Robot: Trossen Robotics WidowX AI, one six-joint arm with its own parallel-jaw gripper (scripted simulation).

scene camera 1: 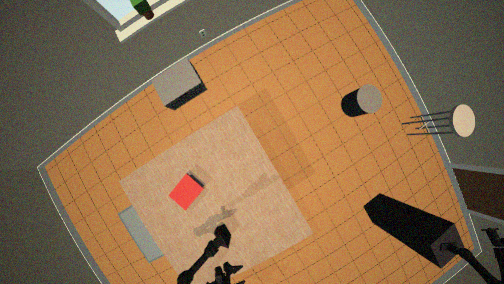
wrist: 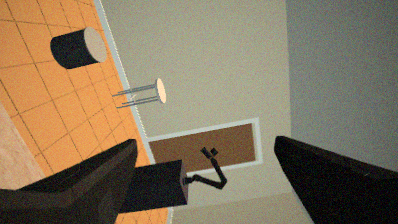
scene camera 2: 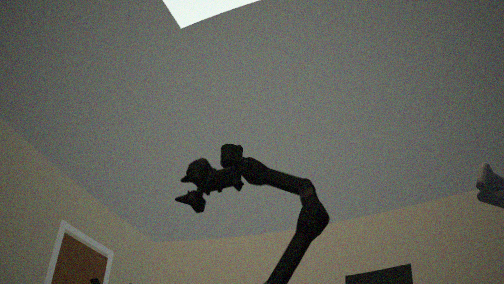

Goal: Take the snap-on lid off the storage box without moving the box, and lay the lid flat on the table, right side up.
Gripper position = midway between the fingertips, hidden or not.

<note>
The gripper (scene camera 2: 178, 190) is open, with nothing in its grasp.
The gripper is seen too in the wrist view (wrist: 207, 144).
</note>
